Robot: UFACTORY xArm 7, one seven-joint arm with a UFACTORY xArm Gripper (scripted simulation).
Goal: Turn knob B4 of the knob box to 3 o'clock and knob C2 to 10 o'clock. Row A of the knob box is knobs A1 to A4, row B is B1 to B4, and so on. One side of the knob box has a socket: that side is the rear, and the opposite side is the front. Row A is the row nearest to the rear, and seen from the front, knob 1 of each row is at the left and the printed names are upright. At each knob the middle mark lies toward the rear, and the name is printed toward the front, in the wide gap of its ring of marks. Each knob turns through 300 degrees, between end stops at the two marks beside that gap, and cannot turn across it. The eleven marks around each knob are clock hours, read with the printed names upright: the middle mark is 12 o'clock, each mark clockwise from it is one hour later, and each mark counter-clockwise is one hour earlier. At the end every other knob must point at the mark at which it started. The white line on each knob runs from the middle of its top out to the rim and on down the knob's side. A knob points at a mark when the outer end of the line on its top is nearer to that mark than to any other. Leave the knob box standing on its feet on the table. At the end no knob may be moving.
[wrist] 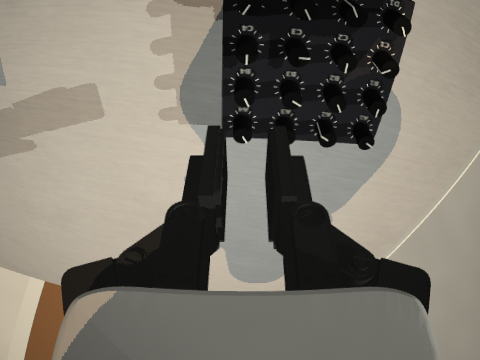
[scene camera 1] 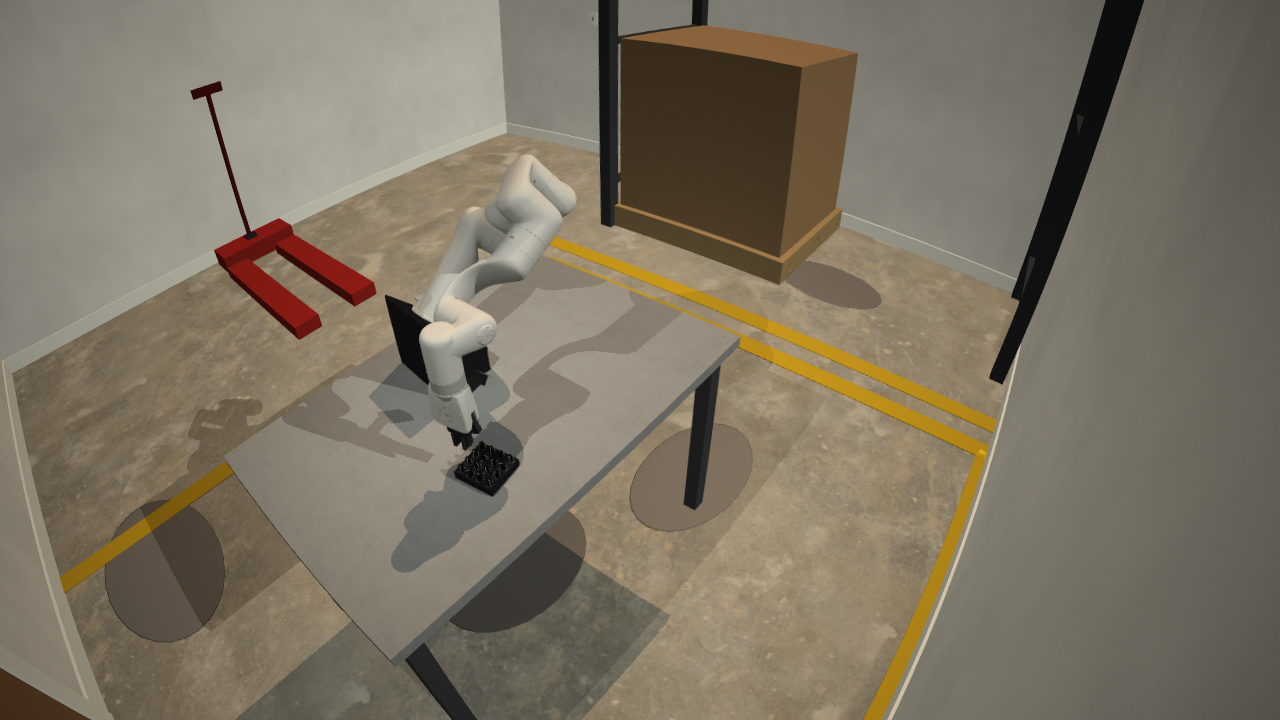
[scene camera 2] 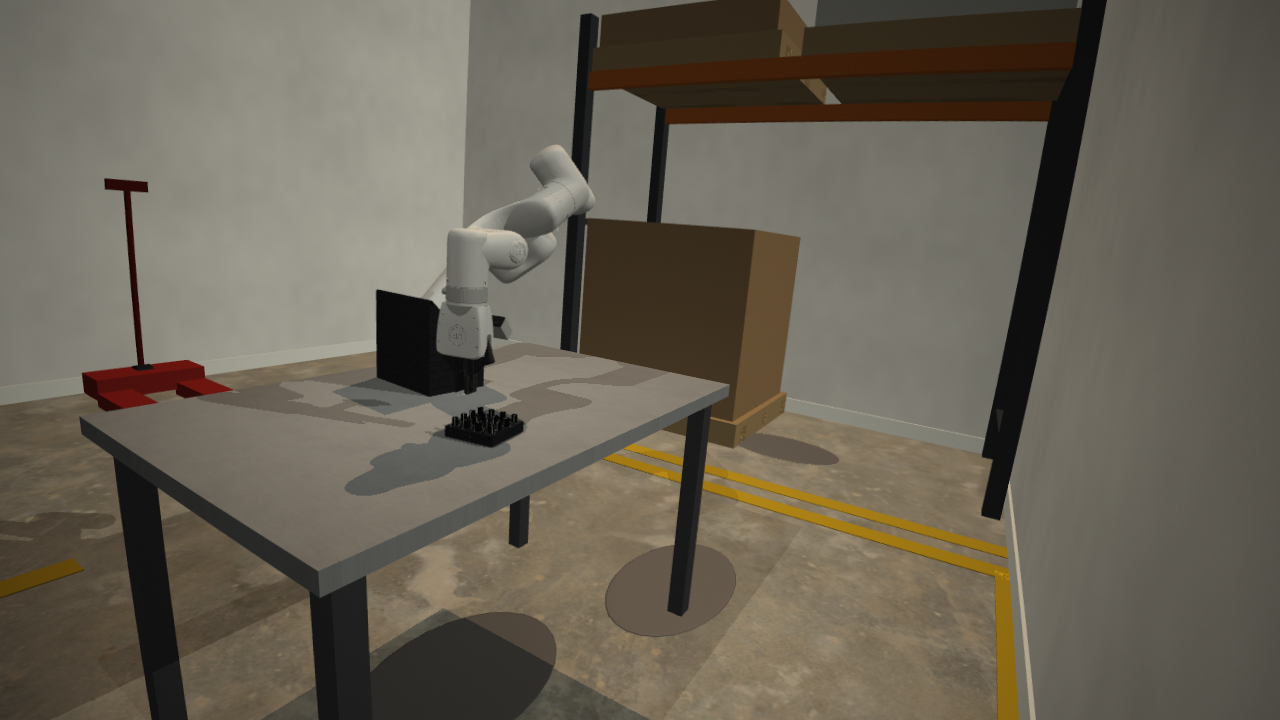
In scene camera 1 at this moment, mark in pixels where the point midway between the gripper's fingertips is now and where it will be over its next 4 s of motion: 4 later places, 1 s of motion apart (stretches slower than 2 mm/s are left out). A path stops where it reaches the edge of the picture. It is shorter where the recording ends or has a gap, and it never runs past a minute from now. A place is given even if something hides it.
My gripper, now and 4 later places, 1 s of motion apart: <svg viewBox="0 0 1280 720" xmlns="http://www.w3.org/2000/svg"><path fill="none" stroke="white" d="M463 444L466 454L467 458L468 459L464 448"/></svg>
